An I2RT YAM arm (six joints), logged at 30 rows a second.
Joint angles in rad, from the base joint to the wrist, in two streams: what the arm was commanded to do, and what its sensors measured. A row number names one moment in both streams.
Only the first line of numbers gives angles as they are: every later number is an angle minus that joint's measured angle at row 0.
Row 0, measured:
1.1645, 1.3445, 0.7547, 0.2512, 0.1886, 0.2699
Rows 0 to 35, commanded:
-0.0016, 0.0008, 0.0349, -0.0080, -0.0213, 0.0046
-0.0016, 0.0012, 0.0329, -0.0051, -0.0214, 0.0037
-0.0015, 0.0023, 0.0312, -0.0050, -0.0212, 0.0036
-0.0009, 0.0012, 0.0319, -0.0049, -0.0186, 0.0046
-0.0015, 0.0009, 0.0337, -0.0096, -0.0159, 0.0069
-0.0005, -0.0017, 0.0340, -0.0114, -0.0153, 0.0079
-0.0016, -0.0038, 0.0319, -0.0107, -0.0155, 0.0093
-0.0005, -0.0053, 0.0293, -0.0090, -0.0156, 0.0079
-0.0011, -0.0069, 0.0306, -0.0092, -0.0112, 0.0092
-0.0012, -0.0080, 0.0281, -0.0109, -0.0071, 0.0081
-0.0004, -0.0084, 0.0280, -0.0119, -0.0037, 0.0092
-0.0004, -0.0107, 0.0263, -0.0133, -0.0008, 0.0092
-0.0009, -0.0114, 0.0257, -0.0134, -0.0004, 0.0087
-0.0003, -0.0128, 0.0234, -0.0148, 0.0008, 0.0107
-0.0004, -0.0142, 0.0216, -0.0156, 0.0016, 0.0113
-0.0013, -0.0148, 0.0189, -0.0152, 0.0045, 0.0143
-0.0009, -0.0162, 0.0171, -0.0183, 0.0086, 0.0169
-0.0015, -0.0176, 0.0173, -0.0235, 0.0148, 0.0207
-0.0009, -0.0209, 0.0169, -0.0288, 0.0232, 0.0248
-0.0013, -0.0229, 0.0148, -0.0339, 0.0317, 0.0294
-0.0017, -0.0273, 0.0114, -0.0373, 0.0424, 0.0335
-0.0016, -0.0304, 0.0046, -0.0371, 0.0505, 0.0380
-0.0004, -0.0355, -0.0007, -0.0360, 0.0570, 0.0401
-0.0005, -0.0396, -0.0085, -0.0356, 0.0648, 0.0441
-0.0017, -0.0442, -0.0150, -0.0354, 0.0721, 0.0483
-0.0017, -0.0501, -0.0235, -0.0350, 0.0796, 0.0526
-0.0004, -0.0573, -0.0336, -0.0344, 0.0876, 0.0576
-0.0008, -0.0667, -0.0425, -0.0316, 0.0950, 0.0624
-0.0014, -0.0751, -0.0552, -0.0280, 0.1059, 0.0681
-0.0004, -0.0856, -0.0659, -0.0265, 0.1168, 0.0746
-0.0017, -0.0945, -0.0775, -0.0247, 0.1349, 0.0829
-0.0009, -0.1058, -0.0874, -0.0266, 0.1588, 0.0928
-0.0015, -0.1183, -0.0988, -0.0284, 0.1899, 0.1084
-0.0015, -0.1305, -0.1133, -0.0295, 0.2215, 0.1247
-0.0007, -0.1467, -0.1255, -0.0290, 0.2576, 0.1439
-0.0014, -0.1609, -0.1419, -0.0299, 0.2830, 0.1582
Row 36, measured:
0.0045, -0.1079, -0.0694, 0.0305, 0.1061, 0.0973
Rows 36 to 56, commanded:
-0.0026, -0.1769, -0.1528, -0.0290, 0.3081, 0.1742
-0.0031, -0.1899, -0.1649, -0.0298, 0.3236, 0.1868
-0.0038, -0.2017, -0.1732, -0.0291, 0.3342, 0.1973
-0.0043, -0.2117, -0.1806, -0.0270, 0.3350, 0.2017
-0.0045, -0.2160, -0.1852, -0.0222, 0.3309, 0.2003
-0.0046, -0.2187, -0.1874, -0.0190, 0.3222, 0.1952
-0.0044, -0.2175, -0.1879, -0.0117, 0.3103, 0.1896
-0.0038, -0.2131, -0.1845, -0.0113, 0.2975, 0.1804
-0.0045, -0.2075, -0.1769, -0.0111, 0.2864, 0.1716
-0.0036, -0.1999, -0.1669, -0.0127, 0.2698, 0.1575
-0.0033, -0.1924, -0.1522, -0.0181, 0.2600, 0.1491
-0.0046, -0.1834, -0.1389, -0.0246, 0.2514, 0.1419
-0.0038, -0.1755, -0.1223, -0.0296, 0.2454, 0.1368
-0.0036, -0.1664, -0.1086, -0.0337, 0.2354, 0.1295
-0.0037, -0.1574, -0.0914, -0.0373, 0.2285, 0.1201
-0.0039, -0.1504, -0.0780, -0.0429, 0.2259, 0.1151
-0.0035, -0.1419, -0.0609, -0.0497, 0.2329, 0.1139
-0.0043, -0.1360, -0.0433, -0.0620, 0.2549, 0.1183
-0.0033, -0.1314, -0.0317, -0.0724, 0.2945, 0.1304
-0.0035, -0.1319, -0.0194, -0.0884, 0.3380, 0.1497
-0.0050, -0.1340, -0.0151, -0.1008, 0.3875, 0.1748
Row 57, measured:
-0.0016, -0.1400, -0.0728, -0.0423, 0.2511, 0.1415
